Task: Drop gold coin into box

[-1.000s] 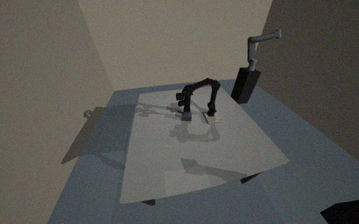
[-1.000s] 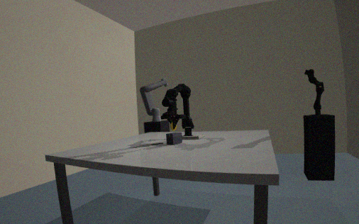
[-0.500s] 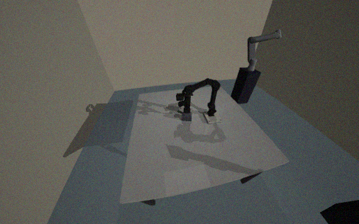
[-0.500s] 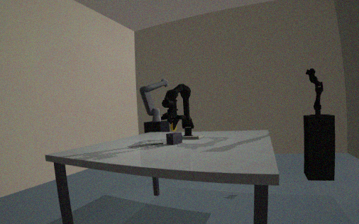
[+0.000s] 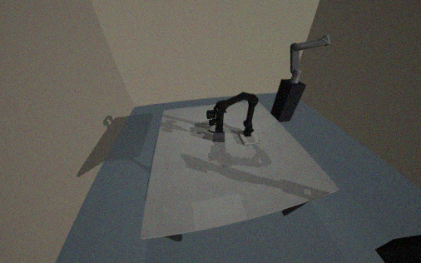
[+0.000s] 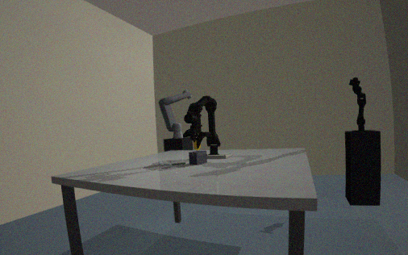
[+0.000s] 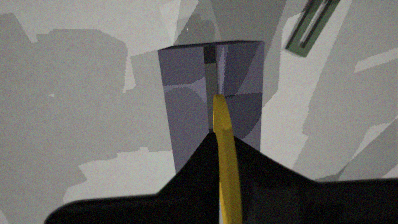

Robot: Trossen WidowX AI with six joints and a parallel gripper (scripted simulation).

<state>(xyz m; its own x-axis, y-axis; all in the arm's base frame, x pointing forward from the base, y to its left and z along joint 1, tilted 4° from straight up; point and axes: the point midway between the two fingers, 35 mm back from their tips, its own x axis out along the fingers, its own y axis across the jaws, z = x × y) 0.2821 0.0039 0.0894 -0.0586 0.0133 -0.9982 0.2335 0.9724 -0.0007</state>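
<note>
The gold coin lies 2 cm above my gripper tip.
</note>
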